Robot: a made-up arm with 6 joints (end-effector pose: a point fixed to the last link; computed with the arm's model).
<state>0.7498 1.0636 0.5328 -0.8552 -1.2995 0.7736</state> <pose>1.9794 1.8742 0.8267 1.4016 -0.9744 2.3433</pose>
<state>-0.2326 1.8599 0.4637 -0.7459 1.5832 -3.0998</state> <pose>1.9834 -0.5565 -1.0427 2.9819 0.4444 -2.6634</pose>
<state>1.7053 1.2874 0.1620 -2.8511 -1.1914 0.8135</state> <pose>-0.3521 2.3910 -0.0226 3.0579 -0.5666 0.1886</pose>
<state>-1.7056 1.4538 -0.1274 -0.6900 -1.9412 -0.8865</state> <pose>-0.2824 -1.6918 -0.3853 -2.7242 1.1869 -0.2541</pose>
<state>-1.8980 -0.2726 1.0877 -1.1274 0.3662 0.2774</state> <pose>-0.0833 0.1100 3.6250 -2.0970 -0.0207 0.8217</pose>
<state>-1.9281 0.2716 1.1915 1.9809 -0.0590 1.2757</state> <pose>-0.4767 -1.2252 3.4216 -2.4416 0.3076 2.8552</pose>
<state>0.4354 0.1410 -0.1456 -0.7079 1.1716 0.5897</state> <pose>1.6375 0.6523 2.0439 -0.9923 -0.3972 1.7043</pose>
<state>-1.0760 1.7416 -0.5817 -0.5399 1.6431 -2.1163</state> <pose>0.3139 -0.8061 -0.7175 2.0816 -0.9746 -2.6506</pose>
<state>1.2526 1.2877 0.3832 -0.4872 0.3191 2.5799</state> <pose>0.8551 2.5278 0.1175 1.6604 0.7548 -1.6648</pose>
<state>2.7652 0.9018 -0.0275 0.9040 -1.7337 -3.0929</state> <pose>-2.0512 0.9102 0.6958 -0.0592 -0.8203 2.0905</pose>
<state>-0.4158 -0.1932 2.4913 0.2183 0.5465 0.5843</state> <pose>-1.3851 0.5774 2.6665 2.8840 -0.4338 0.9078</pose>
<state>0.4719 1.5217 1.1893 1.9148 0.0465 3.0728</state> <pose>2.7476 1.3964 0.4463 1.7553 -1.3574 0.0682</pose>
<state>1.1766 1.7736 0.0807 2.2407 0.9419 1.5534</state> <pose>0.5383 1.4970 -0.9896 0.7694 0.7285 -0.3238</pose>
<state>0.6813 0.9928 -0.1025 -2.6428 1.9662 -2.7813</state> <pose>1.6618 1.2766 0.3669 2.8370 0.2065 2.5456</pose>
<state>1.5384 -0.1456 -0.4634 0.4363 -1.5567 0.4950</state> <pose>0.1207 1.2736 1.9237 1.6996 0.2194 -2.9456</pose>
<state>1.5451 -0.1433 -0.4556 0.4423 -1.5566 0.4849</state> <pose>0.1129 1.2798 1.9318 1.6916 0.2298 -2.9475</pose>
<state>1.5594 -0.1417 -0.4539 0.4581 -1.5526 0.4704</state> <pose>0.0959 1.2844 1.9333 1.6856 0.2498 -2.9406</pose>
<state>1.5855 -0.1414 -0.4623 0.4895 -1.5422 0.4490</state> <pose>0.0647 1.2857 1.9241 1.6825 0.2850 -2.9193</pose>
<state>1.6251 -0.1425 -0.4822 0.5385 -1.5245 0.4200</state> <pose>0.0174 1.2821 1.9026 1.6823 0.3368 -2.8799</pose>
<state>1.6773 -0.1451 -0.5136 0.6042 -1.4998 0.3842</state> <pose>-0.0444 1.2711 1.8692 1.6851 0.4032 -2.8203</pose>
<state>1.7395 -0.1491 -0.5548 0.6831 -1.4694 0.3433</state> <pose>-0.1163 1.2505 1.8258 1.6910 0.4791 -2.7404</pose>
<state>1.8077 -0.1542 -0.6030 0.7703 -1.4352 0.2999</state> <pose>-0.1923 1.2197 1.7758 1.7008 0.5580 -2.6420</pose>
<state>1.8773 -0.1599 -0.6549 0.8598 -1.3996 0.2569</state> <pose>-0.2656 1.1798 1.7224 1.7156 0.6329 -2.5292</pose>
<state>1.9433 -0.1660 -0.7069 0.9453 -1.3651 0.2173</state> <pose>-0.3302 1.1339 1.6697 1.7359 0.6975 -2.4095</pose>
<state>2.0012 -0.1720 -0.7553 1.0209 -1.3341 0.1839</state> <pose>-0.3817 1.0869 1.6213 1.7607 0.7479 -2.2923</pose>
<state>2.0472 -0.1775 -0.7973 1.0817 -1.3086 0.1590</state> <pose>-0.4181 1.0442 1.5797 1.7879 0.7821 -2.1881</pose>
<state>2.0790 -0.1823 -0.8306 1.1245 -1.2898 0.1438</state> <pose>-0.4396 1.0100 1.5471 1.8137 0.8008 -2.1068</pose>
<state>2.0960 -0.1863 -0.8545 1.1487 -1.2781 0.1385</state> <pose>-0.4476 0.9867 1.5239 1.8361 0.8063 -2.0531</pose>
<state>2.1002 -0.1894 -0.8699 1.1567 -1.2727 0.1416</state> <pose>-0.4454 0.9737 1.5090 1.8540 0.8020 -2.0256</pose>
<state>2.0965 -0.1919 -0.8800 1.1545 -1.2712 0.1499</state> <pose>-0.4373 0.9672 1.4992 1.8687 0.7918 -2.0151</pose>
